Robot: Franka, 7 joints.
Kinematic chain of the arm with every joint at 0, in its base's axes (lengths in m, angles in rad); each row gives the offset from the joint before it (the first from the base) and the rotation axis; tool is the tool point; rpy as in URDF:
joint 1: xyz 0 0 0.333 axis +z
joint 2: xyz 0 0 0 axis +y
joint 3: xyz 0 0 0.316 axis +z
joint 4: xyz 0.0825 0 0 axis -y
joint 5: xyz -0.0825 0 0.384 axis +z
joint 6: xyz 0 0 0 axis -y
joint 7: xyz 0.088 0 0 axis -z
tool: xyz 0 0 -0.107 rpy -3.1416 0 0
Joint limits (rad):
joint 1: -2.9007..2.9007
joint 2: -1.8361..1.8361
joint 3: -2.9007..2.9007
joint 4: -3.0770..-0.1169
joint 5: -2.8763..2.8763
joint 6: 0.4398..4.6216
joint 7: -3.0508..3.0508
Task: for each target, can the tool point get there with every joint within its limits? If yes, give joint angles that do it. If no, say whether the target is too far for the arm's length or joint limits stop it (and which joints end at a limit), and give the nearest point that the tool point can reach.
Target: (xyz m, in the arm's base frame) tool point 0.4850 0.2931 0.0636
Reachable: yes | joints 1.4237 1.2145 -0.7083 -1.8381 -1.3147 1.7607 -1.5698
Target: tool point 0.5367 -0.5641 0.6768
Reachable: yes | joints -0.5068 0.9573 -0.9028 -0.5241 -1.4702 2.2413 0.7870
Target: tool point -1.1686 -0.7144 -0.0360
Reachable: no: too far | nearest point -0.7068 -0.4321 0.1098 | short by 0.561 m
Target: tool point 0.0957 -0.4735 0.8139
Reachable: yes | joints 2.3213 0.0763 2.4094 -1.3105 1.0558 1.2905 -0.9002
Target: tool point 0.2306 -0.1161 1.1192
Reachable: yes | joints 0.9500 0.3418 -2.0497 -0.7442 1.2061 3.1500 2.4998
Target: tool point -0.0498 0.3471 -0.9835
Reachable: no: too far | nearest point -0.0446 0.3111 -0.3599 | short by 0.625 m
